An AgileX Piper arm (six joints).
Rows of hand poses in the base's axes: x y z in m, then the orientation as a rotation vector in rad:
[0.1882, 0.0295, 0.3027, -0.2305, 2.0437, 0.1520]
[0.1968, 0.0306, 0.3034, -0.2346, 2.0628, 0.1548]
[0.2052, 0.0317, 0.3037, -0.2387, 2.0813, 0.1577]
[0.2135, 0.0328, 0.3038, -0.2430, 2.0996, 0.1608]
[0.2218, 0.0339, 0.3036, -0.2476, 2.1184, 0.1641]
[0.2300, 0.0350, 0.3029, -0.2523, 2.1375, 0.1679]
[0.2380, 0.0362, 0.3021, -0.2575, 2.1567, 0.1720]
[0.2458, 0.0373, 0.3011, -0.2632, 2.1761, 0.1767]
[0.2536, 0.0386, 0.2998, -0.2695, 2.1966, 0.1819]
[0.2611, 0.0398, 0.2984, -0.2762, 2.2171, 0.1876]
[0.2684, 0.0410, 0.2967, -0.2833, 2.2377, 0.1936]
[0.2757, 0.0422, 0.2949, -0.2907, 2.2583, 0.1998]
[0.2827, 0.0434, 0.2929, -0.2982, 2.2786, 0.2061]
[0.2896, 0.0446, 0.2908, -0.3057, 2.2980, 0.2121]
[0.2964, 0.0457, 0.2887, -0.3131, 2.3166, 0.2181]
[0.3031, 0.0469, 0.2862, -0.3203, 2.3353, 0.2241]
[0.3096, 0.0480, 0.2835, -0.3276, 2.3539, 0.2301]
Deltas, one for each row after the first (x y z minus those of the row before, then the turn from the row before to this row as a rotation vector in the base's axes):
[0.0086, 0.0011, 0.0007, -0.0020, 0.0193, 0.0034]
[0.0084, 0.0011, 0.0003, -0.0019, 0.0187, 0.0034]
[0.0083, 0.0011, 0.0001, -0.0018, 0.0185, 0.0037]
[0.0083, 0.0011, -0.0002, -0.0019, 0.0191, 0.0039]
[0.0082, 0.0011, -0.0007, -0.0016, 0.0194, 0.0042]
[0.0080, 0.0012, -0.0008, -0.0016, 0.0196, 0.0046]
[0.0078, 0.0011, -0.0010, -0.0014, 0.0199, 0.0052]
[0.0078, 0.0013, -0.0013, -0.0014, 0.0211, 0.0057]
[0.0075, 0.0012, -0.0014, -0.0012, 0.0211, 0.0062]
[0.0073, 0.0012, -0.0017, -0.0012, 0.0213, 0.0065]
[0.0073, 0.0012, -0.0018, -0.0012, 0.0213, 0.0067]
[0.0070, 0.0012, -0.0020, -0.0011, 0.0211, 0.0068]
[0.0069, 0.0012, -0.0021, -0.0012, 0.0202, 0.0067]
[0.0068, 0.0011, -0.0021, -0.0010, 0.0194, 0.0066]
[0.0067, 0.0012, -0.0025, -0.0010, 0.0195, 0.0064]
[0.0065, 0.0011, -0.0027, -0.0010, 0.0194, 0.0065]

